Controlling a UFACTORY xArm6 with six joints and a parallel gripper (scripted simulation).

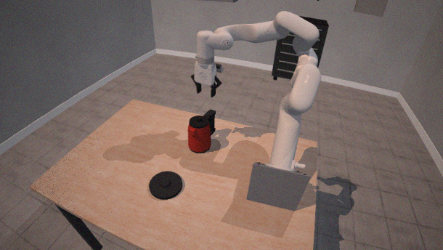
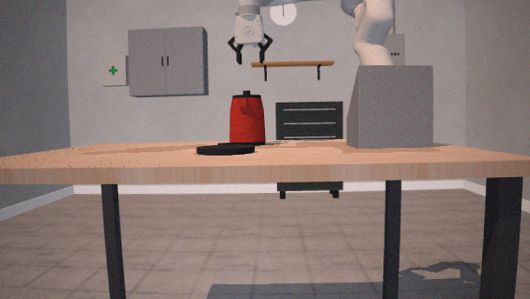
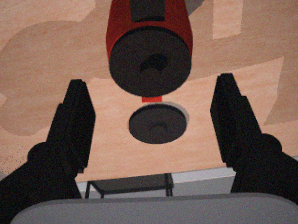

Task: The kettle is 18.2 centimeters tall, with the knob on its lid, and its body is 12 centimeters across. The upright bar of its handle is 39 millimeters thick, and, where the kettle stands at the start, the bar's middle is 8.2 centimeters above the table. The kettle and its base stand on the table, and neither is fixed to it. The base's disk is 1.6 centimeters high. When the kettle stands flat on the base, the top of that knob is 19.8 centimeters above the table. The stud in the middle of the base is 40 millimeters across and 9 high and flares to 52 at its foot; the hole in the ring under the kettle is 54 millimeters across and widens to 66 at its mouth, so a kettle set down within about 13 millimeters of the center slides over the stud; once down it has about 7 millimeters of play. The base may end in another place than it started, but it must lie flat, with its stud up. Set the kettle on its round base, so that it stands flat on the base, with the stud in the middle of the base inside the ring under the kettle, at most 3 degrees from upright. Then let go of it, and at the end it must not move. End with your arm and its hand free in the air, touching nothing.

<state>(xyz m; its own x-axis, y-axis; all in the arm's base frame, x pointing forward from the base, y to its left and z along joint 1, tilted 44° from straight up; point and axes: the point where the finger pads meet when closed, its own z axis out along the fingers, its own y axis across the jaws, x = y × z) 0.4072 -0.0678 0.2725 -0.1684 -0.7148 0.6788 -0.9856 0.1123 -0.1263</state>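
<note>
Now: hand 10 mm short of the red kettle, 30 mm to the right of it and 210 mm above it. From my hand the other things lie so: black round base: 50 mm ahead, 370 mm to the left, 280 mm below.
</note>
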